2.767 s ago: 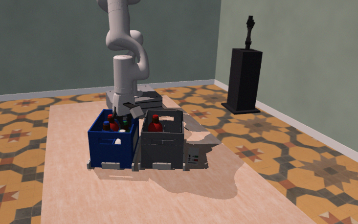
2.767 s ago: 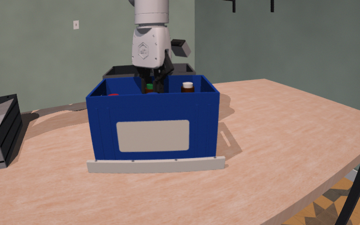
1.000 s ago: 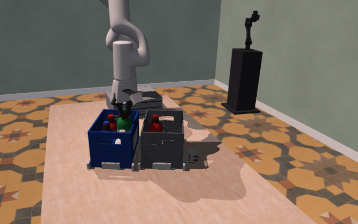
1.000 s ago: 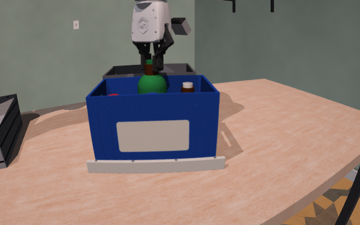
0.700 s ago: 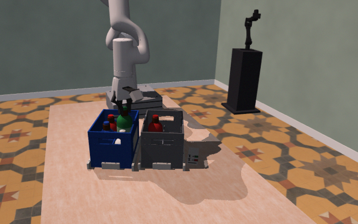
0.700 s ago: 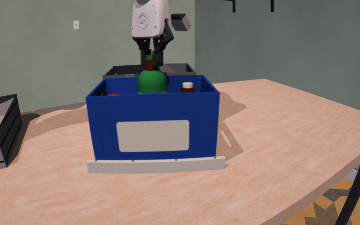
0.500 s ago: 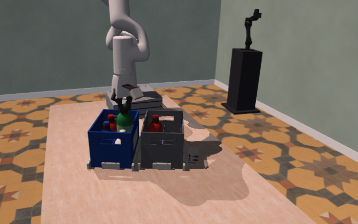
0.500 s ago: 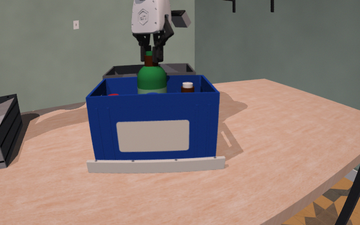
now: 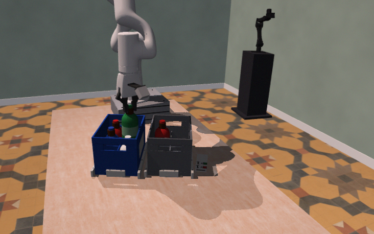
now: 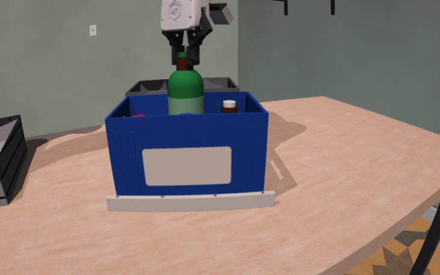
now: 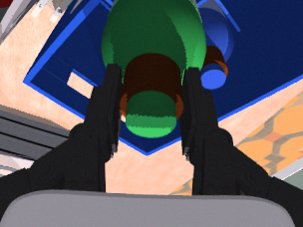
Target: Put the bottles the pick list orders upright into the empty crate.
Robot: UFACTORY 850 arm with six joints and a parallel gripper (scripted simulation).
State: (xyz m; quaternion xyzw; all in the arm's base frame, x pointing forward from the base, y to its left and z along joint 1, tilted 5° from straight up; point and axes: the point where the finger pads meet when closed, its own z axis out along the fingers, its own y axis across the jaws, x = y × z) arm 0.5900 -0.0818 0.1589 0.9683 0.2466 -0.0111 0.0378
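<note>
Now: the green bottle 70 mm below my hand. Round my hand: white-cap bottle (90 mm ahead, 20 mm to the right, 180 mm below); then blue crate (10 mm behind, 40 mm to the right, 180 mm below); then blue-capped bottle (20 mm behind, 80 mm to the right, 180 mm below).
</note>
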